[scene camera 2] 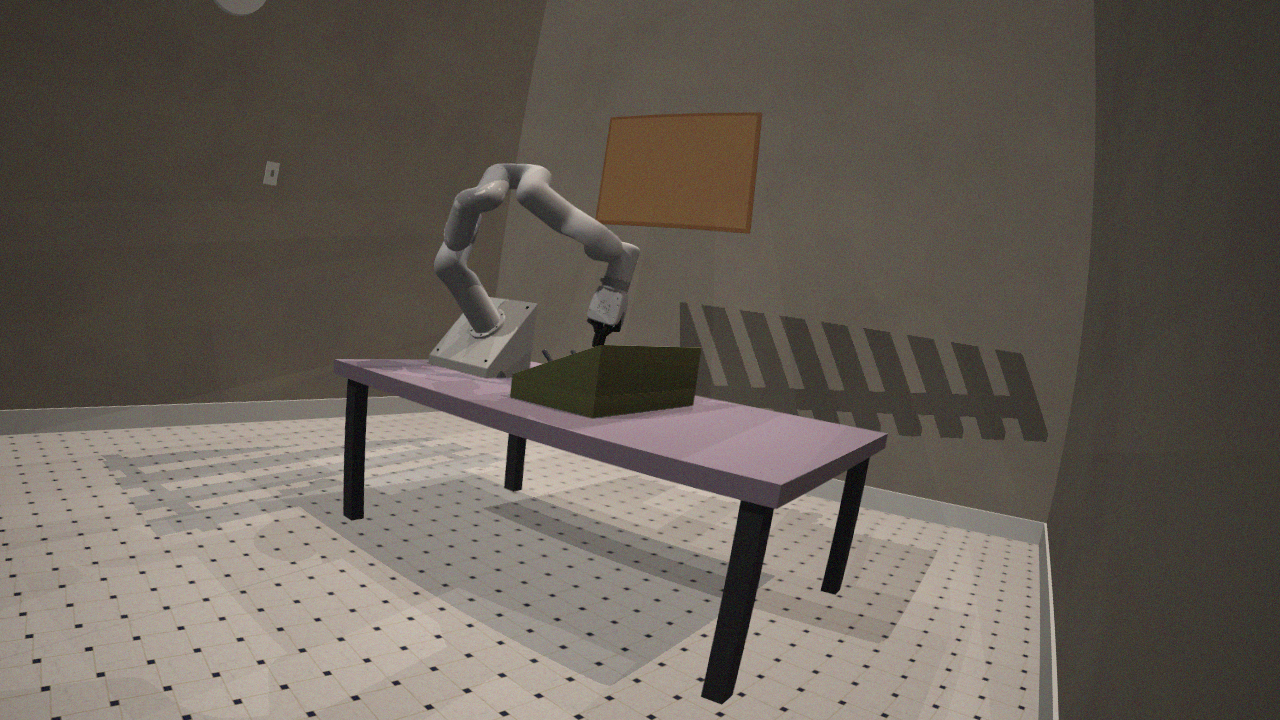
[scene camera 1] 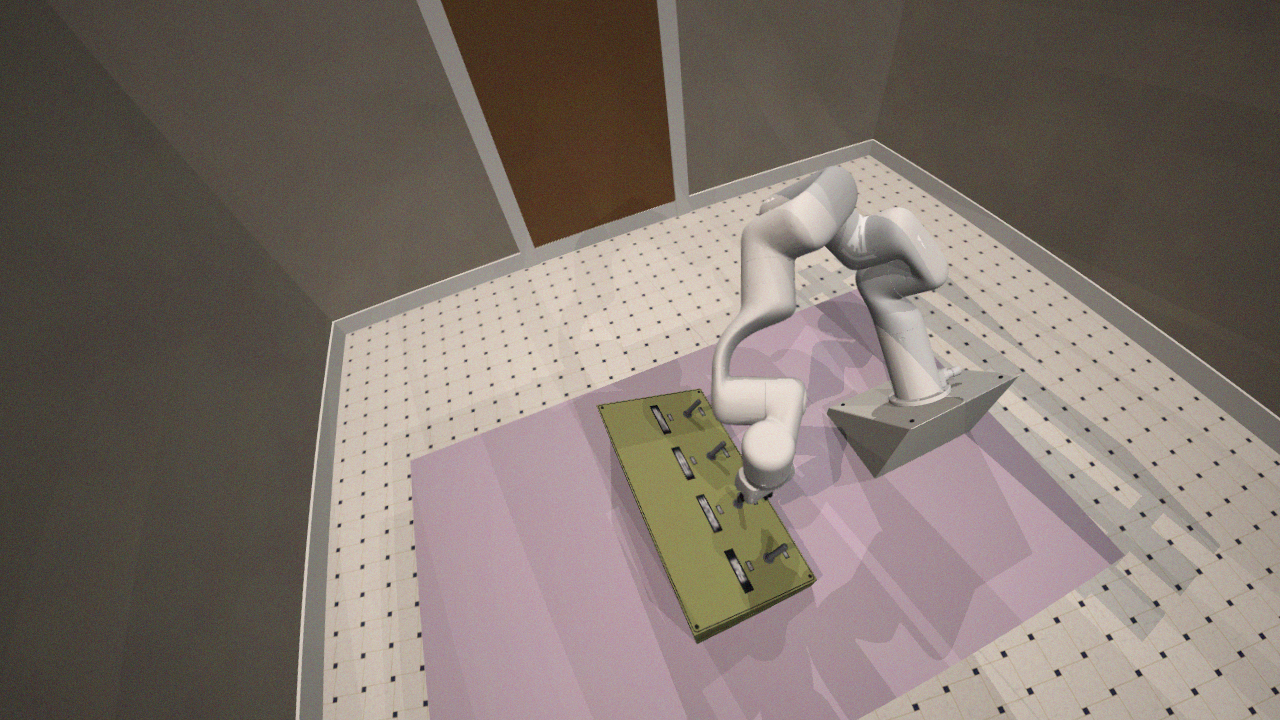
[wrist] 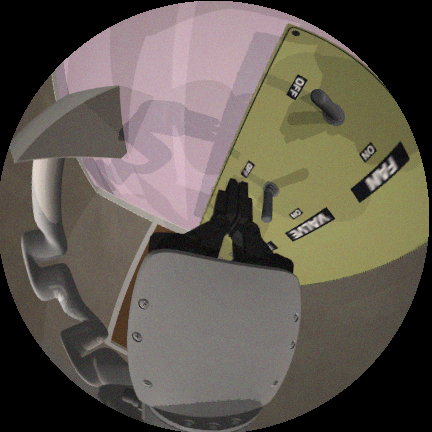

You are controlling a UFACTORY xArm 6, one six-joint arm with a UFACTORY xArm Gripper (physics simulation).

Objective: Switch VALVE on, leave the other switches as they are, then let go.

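Pixels of known places: gripper, fingertip midpoint: (wrist: 233, 190); arm's base, link origin: (scene camera 2: 487, 324) (scene camera 1: 919, 395) (wrist: 50, 148).
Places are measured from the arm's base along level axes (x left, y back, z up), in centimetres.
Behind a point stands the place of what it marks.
Note:
The VALVE lever (scene camera 1: 739, 501) @[x 9.3, y -44.9, z -3.2 cm] (wrist: 267, 206) @[x 9.3, y -44.3, z -2.2 cm] stands on a sloped olive panel (scene camera 1: 684, 573) @[x 20.5, y -59.4, z 1.1 cm] (scene camera 2: 644, 385) @[x 2.0, y -65.1, z -7.7 cm] (wrist: 360, 240) @[x 16.2, y -56.2, z -0.5 cm]. In the wrist view it leans away from its OFF label (wrist: 248, 169) @[x 8.5, y -41.5, z -7.2 cm], towards the side of its ON label (wrist: 296, 213) @[x 9.7, y -49.2, z -3.9 cm]. The FAN lever (scene camera 1: 776, 552) @[x 20.6, y -41.7, z -3.3 cm] (wrist: 327, 106) @[x 20.2, y -40.8, z -2.3 cm] leans towards its OFF label (wrist: 297, 87) @[x 20.2, y -39.6, z -7.2 cm]. Two more levers (scene camera 1: 691, 410) @[x -14.5, y -47.7, z -4.0 cm] (scene camera 1: 717, 450) @[x -2.8, y -45.4, z -3.4 cm] lean towards the robot's side. My gripper (scene camera 2: 598, 340) @[x 9.5, y -39.9, z -1.4 cm] (wrist: 233, 190) @[x 9.5, y -39.9, z -1.4 cm] is shut and empty. Its tips are beside the VALVE lever on its OFF side, with a gap showing in the wrist view. The arm's hand hides the fingertips in scene camera 1.
The panel sits on a pink table (scene camera 1: 519, 537) @[x 0.1, y -93.9, z -14.6 cm] (scene camera 2: 760, 447) @[x -2.4, y -103.4, z -14.7 cm] (wrist: 200, 45) @[x 19.9, y -26.6, z -14.7 cm]. The FAN lever is the neighbour on one side of VALVE, and another lever on the other side. The arm's grey wedge base (scene camera 1: 948, 411) @[x 8.5, y -2.5, z 7.9 cm] (wrist: 90, 125) @[x 4.3, y -12.6, z -6.3 cm] stands across from the panel's lever edge.

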